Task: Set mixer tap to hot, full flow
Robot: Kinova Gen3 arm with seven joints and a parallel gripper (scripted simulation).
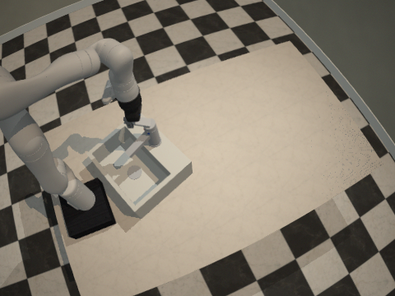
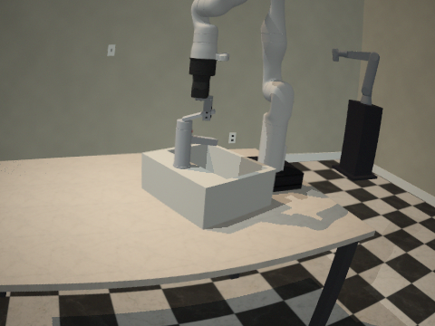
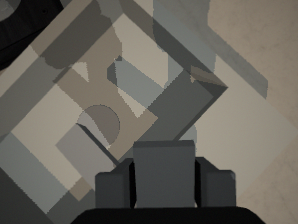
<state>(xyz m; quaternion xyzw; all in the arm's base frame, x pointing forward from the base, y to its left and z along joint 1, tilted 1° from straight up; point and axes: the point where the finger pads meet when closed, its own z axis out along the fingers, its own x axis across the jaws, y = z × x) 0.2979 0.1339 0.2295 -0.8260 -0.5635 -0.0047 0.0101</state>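
Now: the lever 2 cm ahead of my hand, 1 cm to the right of it and 1 cm below it. From my hand the other things lie so: white sink basin 5 cm behind, 7 cm to the right, 25 cm below.
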